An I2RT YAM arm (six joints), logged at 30 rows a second.
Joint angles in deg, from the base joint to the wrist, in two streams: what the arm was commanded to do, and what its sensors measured. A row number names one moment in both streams.
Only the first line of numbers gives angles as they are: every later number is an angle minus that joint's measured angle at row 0.
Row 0, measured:
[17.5 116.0 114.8 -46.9 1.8 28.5]
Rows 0 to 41, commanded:
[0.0 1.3 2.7 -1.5 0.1 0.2]
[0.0 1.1 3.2 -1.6 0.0 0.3]
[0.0 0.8 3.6 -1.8 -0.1 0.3]
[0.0 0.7 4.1 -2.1 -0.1 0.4]
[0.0 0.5 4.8 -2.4 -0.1 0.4]
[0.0 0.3 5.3 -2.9 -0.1 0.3]
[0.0 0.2 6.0 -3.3 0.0 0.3]
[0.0 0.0 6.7 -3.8 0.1 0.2]
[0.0 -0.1 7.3 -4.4 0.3 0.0]
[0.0 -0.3 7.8 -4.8 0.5 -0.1]
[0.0 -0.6 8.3 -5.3 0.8 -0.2]
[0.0 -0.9 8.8 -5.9 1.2 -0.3]
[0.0 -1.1 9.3 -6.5 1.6 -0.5]
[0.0 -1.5 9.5 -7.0 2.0 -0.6]
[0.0 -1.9 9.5 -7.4 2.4 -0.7]
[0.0 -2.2 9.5 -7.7 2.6 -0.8]
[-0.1 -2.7 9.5 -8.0 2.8 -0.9]
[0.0 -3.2 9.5 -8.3 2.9 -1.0]
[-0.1 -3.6 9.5 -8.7 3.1 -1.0]
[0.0 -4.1 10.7 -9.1 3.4 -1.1]
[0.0 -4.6 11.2 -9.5 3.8 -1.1]
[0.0 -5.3 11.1 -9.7 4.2 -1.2]
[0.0 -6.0 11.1 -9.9 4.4 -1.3]
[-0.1 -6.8 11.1 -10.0 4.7 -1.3]
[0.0 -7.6 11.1 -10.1 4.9 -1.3]
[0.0 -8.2 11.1 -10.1 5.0 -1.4]
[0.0 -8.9 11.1 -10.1 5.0 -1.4]
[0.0 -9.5 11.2 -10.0 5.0 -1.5]
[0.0 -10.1 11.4 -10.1 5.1 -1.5]
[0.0 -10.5 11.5 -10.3 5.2 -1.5]
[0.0 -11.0 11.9 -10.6 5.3 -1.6]
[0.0 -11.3 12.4 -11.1 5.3 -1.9]
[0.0 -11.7 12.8 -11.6 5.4 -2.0]
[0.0 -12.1 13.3 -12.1 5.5 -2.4]
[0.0 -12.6 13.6 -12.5 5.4 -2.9]
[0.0 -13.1 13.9 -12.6 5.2 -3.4]
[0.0 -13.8 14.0 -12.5 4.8 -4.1]
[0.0 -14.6 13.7 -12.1 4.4 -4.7]
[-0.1 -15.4 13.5 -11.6 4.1 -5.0]
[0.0 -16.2 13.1 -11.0 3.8 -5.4]
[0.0 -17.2 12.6 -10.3 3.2 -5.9]
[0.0 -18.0 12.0 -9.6 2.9 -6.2]
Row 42, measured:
[0.0 -14.0 12.0 -10.0 3.9 -4.1]
